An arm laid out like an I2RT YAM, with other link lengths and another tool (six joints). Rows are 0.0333 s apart.
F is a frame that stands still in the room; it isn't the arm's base.
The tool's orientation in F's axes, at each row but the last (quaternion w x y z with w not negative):
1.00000, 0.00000, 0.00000, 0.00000
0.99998, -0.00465, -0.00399, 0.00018
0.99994, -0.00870, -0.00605, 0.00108
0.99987, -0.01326, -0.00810, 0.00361
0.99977, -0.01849, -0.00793, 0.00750
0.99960, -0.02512, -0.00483, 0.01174
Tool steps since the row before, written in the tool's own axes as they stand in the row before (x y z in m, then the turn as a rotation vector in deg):
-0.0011, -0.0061, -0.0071, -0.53, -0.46, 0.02
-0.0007, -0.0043, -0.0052, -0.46, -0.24, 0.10
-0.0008, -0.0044, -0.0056, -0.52, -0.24, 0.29
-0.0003, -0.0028, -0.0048, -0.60, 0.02, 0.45
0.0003, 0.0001, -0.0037, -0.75, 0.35, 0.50
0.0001, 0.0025, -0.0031, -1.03, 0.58, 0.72
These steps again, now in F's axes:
-0.0011, -0.0061, -0.0071, -0.53, -0.46, 0.02
-0.0007, -0.0043, -0.0052, -0.46, -0.24, 0.10
-0.0007, -0.0045, -0.0055, -0.52, -0.24, 0.29
-0.0002, -0.0029, -0.0047, -0.61, 0.03, 0.44
0.0004, 0.0000, -0.0037, -0.76, 0.36, 0.47
0.0001, 0.0023, -0.0032, -1.05, 0.59, 0.68

